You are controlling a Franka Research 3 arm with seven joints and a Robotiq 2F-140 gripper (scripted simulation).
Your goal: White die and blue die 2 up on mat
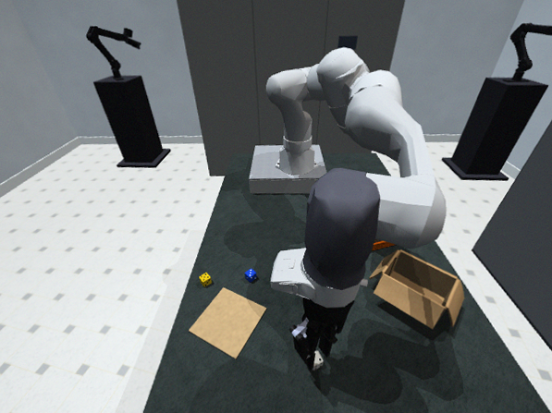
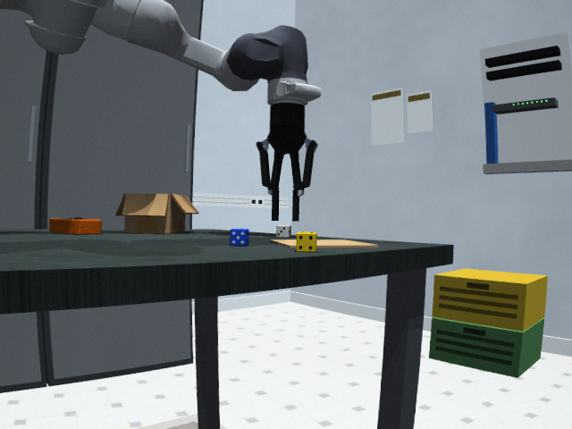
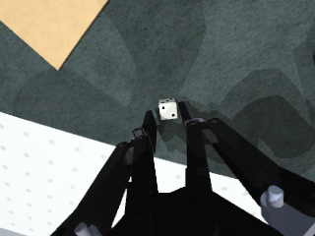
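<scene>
Now: hand 5 cm above the white die. Round my hand: tan mat: 9 cm behind, 21 cm to the right, 6 cm below; then blue die: 22 cm behind, 17 cm to the right, 5 cm below; then cardboard box: 18 cm behind, 27 cm to the left, 2 cm below.
</scene>
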